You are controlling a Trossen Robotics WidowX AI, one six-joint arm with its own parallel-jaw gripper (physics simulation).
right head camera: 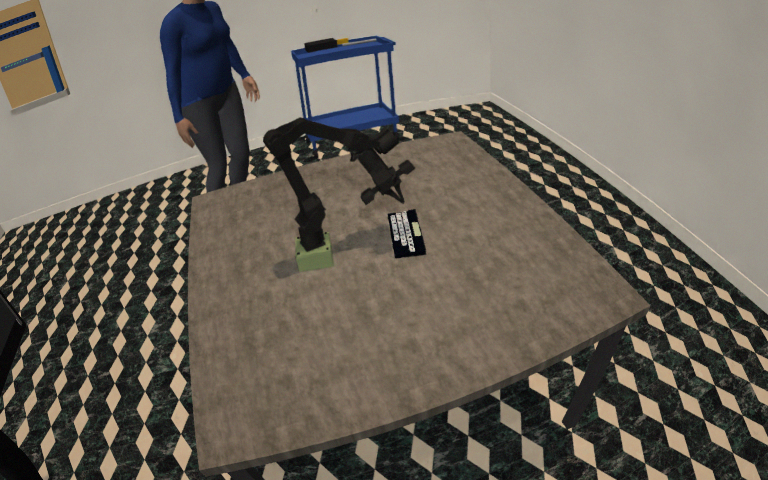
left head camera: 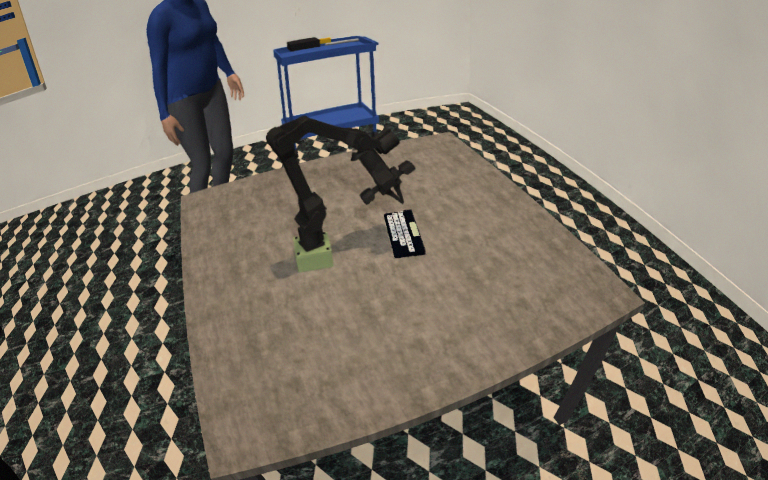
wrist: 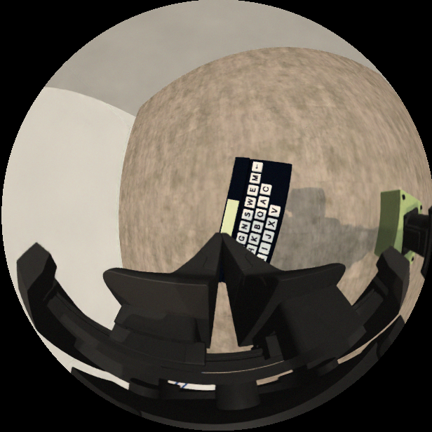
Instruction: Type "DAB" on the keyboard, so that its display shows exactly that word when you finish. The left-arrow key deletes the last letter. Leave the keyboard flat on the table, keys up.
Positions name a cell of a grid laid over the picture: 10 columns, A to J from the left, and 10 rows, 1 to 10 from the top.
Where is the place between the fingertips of my gripper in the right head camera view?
F5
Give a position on a dark keyboard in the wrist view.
G5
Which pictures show my gripper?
The right head camera view, the left head camera view and the wrist view: all of them.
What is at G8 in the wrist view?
My gripper.
